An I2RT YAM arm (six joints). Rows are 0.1 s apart.
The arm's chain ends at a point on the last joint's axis. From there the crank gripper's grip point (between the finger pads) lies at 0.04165 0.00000 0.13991 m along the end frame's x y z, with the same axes.
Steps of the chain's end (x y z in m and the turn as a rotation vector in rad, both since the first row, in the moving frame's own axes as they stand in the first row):
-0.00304 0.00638 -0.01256 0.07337 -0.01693 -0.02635
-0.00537 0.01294 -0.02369 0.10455 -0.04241 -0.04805
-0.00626 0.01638 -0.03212 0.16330 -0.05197 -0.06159
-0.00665 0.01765 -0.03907 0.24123 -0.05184 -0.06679
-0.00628 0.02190 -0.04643 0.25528 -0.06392 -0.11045
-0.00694 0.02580 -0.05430 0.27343 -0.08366 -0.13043
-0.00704 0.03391 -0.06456 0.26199 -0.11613 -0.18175
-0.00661 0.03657 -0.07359 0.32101 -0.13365 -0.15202
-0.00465 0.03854 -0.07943 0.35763 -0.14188 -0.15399
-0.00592 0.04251 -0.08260 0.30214 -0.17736 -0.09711
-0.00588 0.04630 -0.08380 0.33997 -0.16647 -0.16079
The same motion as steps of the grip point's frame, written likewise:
-0.00556 -0.00497 -0.01229 0.07337 -0.01693 -0.02635
-0.01173 -0.00360 -0.02292 0.10455 -0.04241 -0.04805
-0.01433 -0.00885 -0.03223 0.16330 -0.05197 -0.06159
-0.01509 -0.01850 -0.04150 0.24123 -0.05184 -0.06679
-0.01740 -0.01772 -0.04920 0.25528 -0.06392 -0.11045
-0.02142 -0.01689 -0.05728 0.27343 -0.08366 -0.13043
-0.02724 -0.00864 -0.06649 0.26199 -0.11613 -0.18175
-0.02908 -0.01293 -0.07752 0.32101 -0.13365 -0.15202
-0.02863 -0.01584 -0.08503 0.35763 -0.14188 -0.15399
-0.03306 -0.00271 -0.08447 0.30214 -0.17736 -0.09711
-0.03339 -0.00576 -0.08807 0.33997 -0.16647 -0.16079

